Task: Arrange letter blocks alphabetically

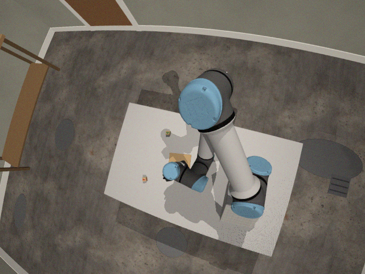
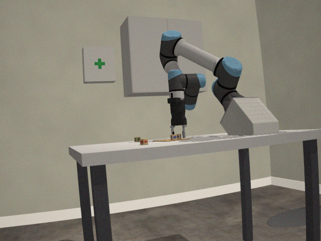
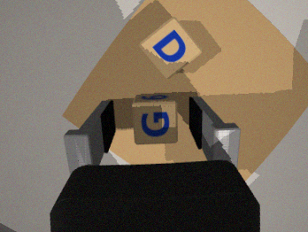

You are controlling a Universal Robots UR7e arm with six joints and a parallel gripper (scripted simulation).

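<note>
Now: hand 30 mm short of the tan mat, 20 mm to the left of it and 20 mm above it. Also, from my hand: red-marked block 250 mm ahead, 100 mm to the left, 10 mm below.
</note>
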